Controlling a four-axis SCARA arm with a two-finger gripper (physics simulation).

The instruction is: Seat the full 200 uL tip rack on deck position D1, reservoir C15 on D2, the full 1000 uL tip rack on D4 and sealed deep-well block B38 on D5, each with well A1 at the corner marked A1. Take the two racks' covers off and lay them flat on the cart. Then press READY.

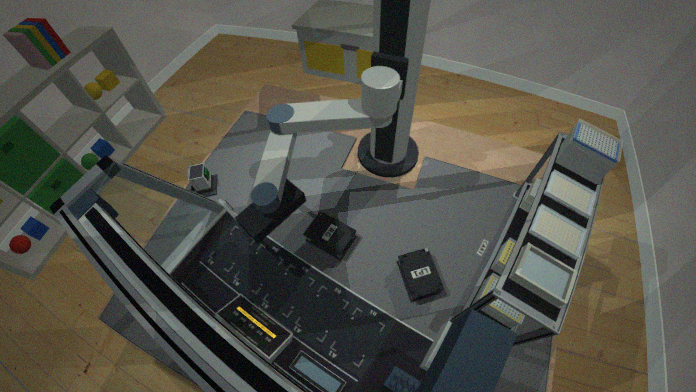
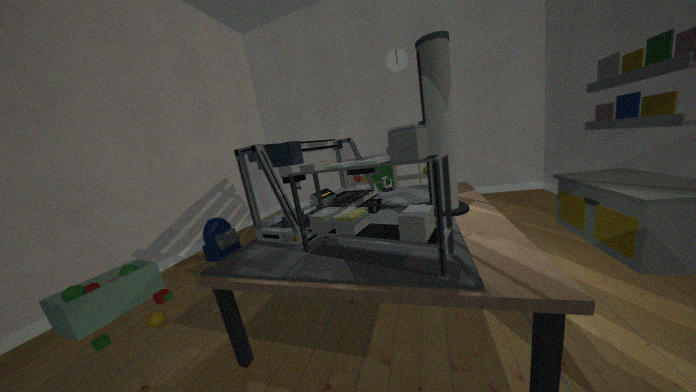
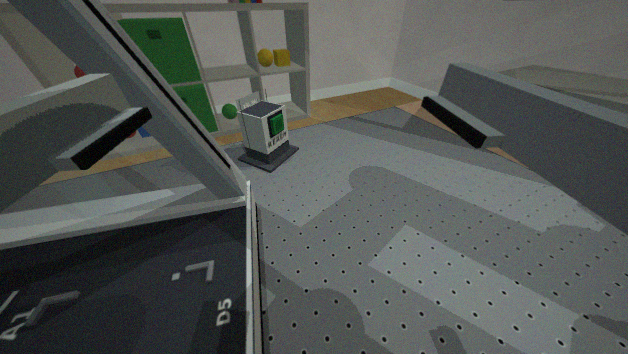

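My gripper point(image 1: 270, 212) point(image 3: 290, 90) is open and empty above the deck's far-left corner, beside the D5 mark point(image 3: 223, 311). The dark deck point(image 1: 240, 280) point(image 3: 125, 300) shows bare corner marks and no labware. The cart point(image 2: 440, 215) holds a blue-rimmed tip rack point(image 1: 597, 142) on its top at the far end, two cream-topped pieces point(image 1: 570, 192) point(image 1: 557, 230), and an open pale reservoir point(image 1: 544, 274). Yellow-topped racks point(image 1: 507, 251) point(image 2: 352, 215) and a white box point(image 2: 416, 222) are lower. Their labels are unreadable. The READY button box point(image 1: 200, 176) point(image 3: 264, 127) stands beyond the deck.
Black blocks marked RG point(image 1: 330, 234) and LP1 point(image 1: 420, 274) lie on the mat between deck and cart. A slanted frame beam point(image 3: 165, 95) rises beside the gripper's left finger. The arm's column point(image 1: 392, 120) point(image 2: 440, 110) stands behind. A yellow-lit panel point(image 1: 256, 322) is at the deck's front.
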